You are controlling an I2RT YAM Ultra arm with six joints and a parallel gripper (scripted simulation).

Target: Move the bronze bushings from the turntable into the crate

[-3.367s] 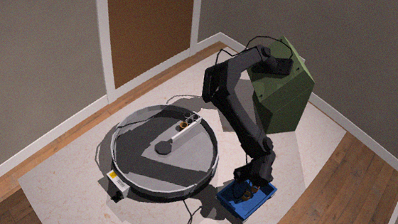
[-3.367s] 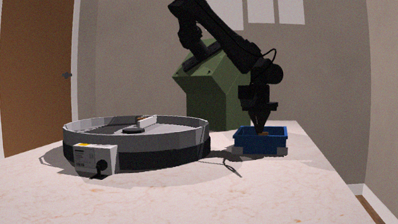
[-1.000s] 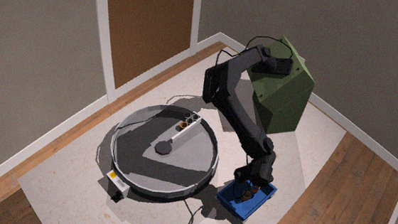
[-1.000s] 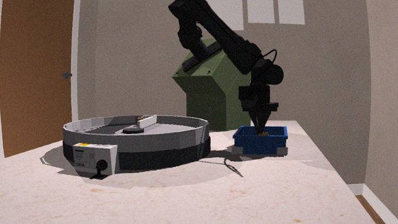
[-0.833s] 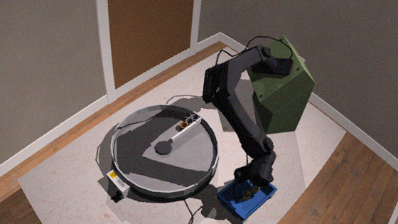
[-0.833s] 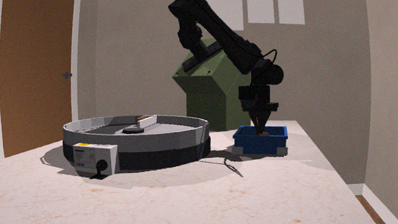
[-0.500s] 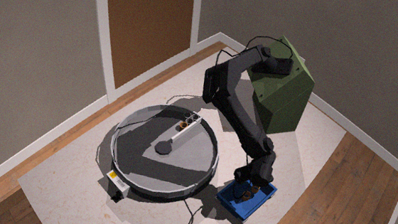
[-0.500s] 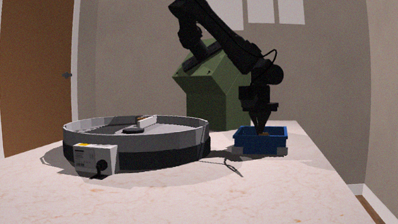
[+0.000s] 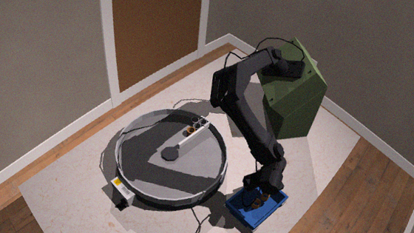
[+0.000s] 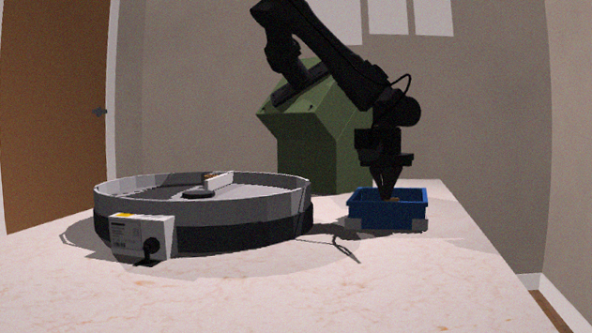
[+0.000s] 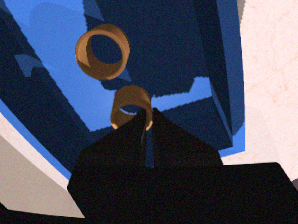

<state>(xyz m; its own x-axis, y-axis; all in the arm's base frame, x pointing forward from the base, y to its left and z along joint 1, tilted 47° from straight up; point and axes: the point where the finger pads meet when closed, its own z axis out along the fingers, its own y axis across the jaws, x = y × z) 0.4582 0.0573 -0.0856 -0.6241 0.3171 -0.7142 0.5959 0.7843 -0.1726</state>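
Now: hand 50 mm short of the blue crate, 10 mm to the left of it and 10 mm above it. Round my hand: grey turntable: 10 mm ahead, 380 mm to the right, 20 mm above.
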